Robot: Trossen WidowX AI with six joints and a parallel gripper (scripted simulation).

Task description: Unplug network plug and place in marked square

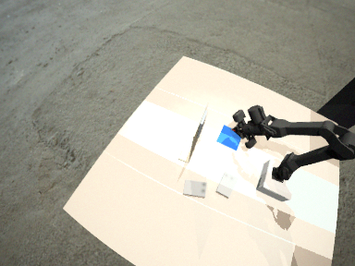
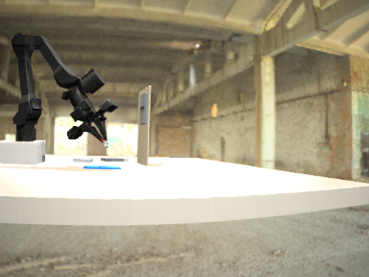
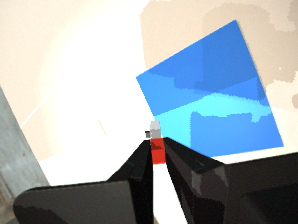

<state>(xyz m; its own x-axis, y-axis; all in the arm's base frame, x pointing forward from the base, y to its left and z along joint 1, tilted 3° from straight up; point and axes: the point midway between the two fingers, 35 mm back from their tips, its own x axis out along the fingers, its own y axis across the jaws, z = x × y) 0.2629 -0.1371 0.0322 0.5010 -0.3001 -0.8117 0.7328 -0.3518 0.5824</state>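
Now: gripper tip 1 cm past the blue marked square and 8 cm above it. Also, from my gripper tip: panel 16 cm ahead, 13 cm to the left, 5 cm above; then red network plug right at my gripper tip.
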